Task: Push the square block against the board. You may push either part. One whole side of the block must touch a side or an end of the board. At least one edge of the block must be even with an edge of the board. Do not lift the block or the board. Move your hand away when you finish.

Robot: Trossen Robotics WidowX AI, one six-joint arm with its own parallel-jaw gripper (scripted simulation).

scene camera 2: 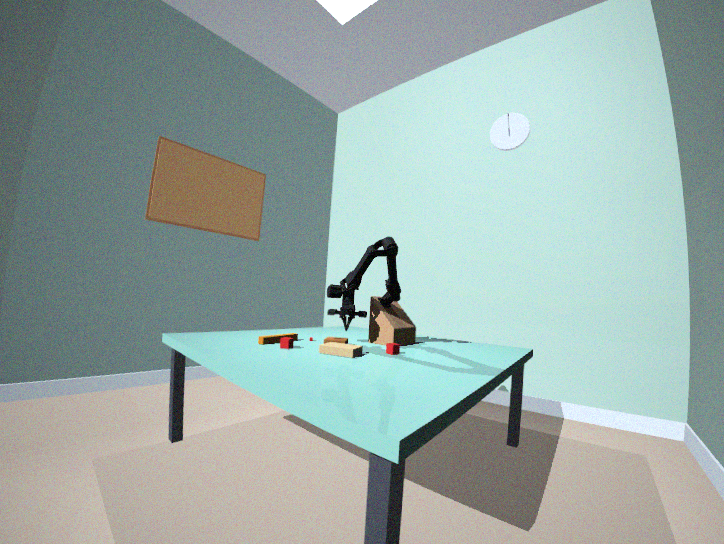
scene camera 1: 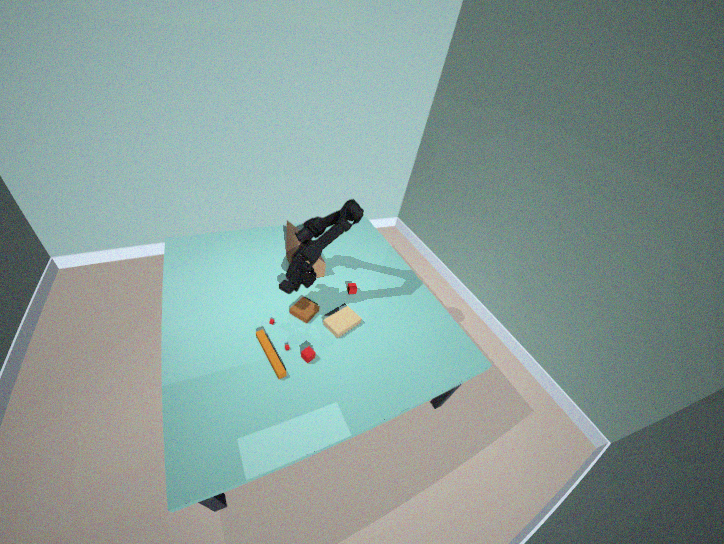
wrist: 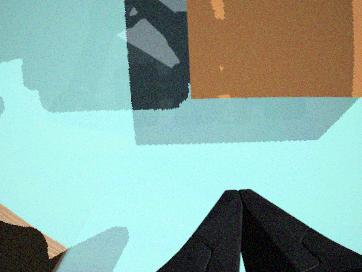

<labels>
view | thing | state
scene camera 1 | pale tan flat block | -
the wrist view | gripper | -
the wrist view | square brown block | -
</labels>
